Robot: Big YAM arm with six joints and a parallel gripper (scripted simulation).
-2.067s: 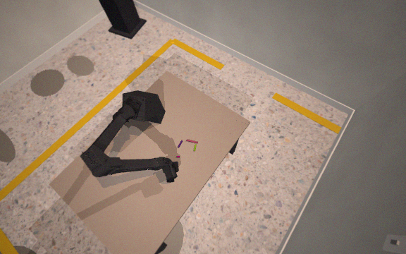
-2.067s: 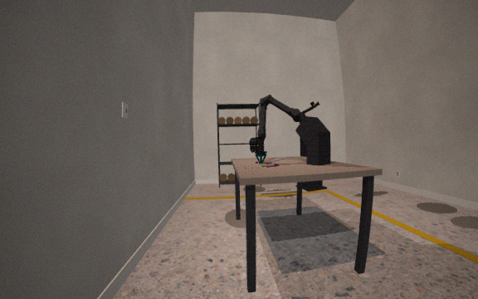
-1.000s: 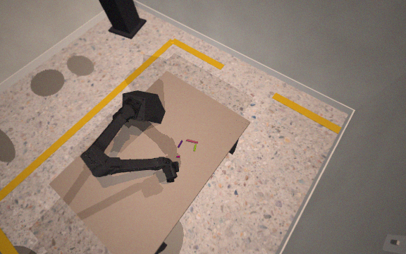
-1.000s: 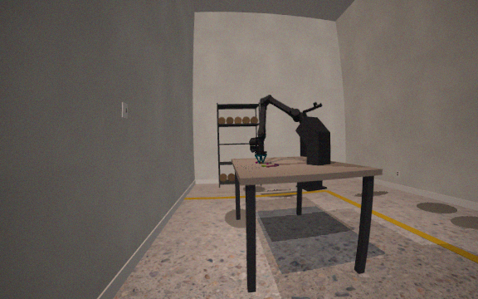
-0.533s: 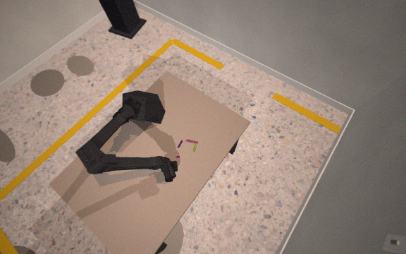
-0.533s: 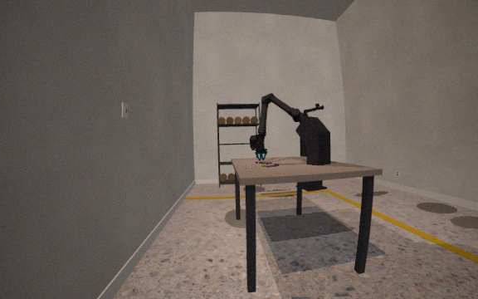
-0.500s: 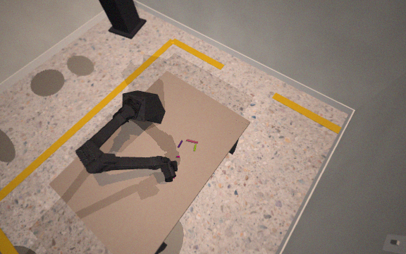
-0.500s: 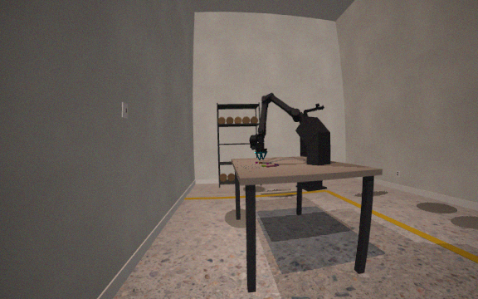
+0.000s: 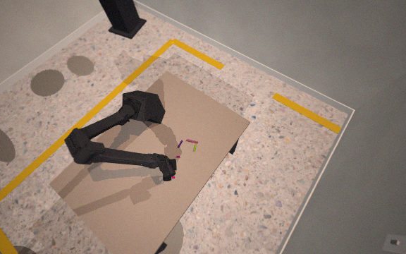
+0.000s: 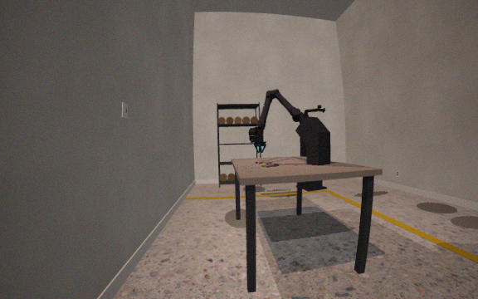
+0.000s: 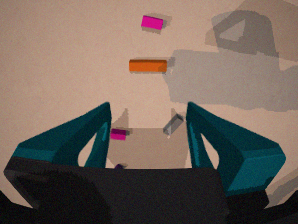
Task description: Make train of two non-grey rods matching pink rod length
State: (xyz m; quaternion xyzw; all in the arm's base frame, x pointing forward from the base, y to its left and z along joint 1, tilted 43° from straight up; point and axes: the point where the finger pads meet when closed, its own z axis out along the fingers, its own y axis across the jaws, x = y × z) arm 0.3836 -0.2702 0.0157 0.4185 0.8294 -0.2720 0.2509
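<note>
Right now the lime rod is 23 cm to the left of my hand, 10 cm below it and 6 cm ahead of it. From my hand the other things lie so: purple rod (20 cm to the left, 10 cm below, 5 cm behind); grey rod (10 cm below, 7 cm behind, 6 cm to the left); orange rod (10 cm below).
</note>
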